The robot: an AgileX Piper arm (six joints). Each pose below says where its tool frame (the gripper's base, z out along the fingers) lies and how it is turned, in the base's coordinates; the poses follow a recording.
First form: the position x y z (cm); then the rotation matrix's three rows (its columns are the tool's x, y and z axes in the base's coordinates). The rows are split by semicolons.
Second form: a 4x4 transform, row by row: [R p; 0 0 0 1], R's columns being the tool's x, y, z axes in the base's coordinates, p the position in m. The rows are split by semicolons. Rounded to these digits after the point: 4 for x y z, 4 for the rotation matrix.
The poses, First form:
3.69 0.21 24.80; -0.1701 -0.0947 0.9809; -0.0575 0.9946 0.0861; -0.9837 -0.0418 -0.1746
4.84 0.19 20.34; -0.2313 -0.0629 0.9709; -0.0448 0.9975 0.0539; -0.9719 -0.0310 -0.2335
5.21 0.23 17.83; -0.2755 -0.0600 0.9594; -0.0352 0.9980 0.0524; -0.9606 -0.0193 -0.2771
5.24 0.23 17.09; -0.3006 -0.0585 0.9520; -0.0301 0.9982 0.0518; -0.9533 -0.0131 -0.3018
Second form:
-0.1701 -0.0947 0.9809 0.0369; -0.0575 0.9946 0.0861 0.0021; -0.9837 -0.0418 -0.1746 0.2480; 0 0 0 1
-0.2313 -0.0629 0.9709 0.0484; -0.0448 0.9975 0.0539 0.0019; -0.9719 -0.0310 -0.2335 0.2034; 0 0 0 1
-0.2755 -0.0600 0.9594 0.0521; -0.0352 0.9980 0.0524 0.0023; -0.9606 -0.0193 -0.2771 0.1783; 0 0 0 1
-0.3006 -0.0585 0.9520 0.0524; -0.0301 0.9982 0.0518 0.0023; -0.9533 -0.0131 -0.3018 0.1709; 0 0 0 1

